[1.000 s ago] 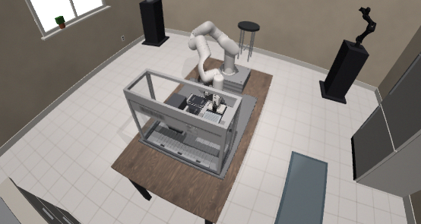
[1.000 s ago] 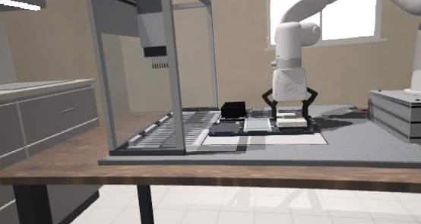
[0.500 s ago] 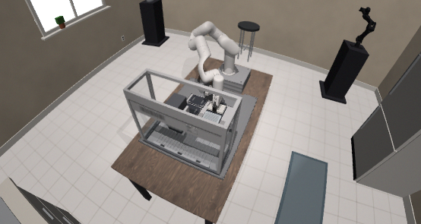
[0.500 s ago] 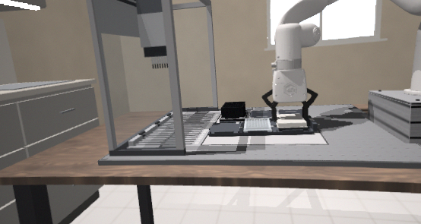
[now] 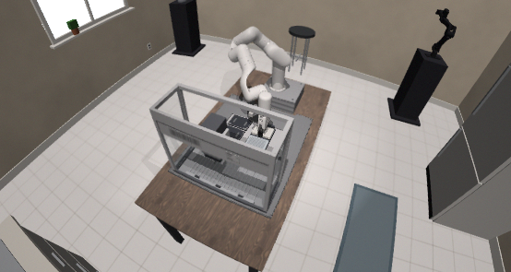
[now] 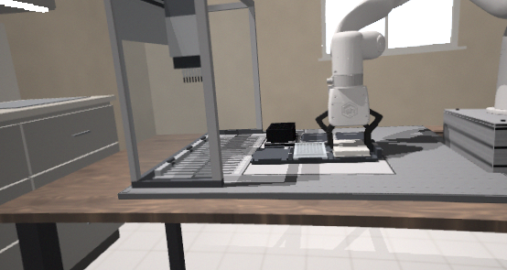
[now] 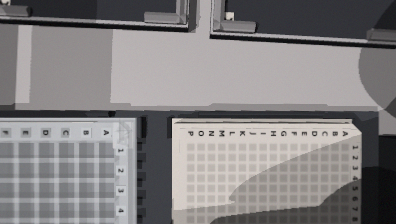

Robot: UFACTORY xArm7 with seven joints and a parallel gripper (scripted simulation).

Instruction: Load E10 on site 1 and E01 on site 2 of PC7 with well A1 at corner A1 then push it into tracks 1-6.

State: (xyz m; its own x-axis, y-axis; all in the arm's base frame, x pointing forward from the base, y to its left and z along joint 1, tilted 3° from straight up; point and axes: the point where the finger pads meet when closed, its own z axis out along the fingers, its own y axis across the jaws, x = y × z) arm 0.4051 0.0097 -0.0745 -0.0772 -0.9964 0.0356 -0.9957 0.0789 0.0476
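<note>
My gripper is now 120 mm short of the A1 tag, 130 mm to the left of it and 20 mm above it. From my hand the other things lie so: dark plate carrier PC7: 100 mm ahead, 10 mm to the right, 20 mm below; white 96-well plate E01: 100 mm ahead, 10 mm to the right, 20 mm below; pale apron: 80 mm ahead, 70 mm to the right, 30 mm below.
</note>
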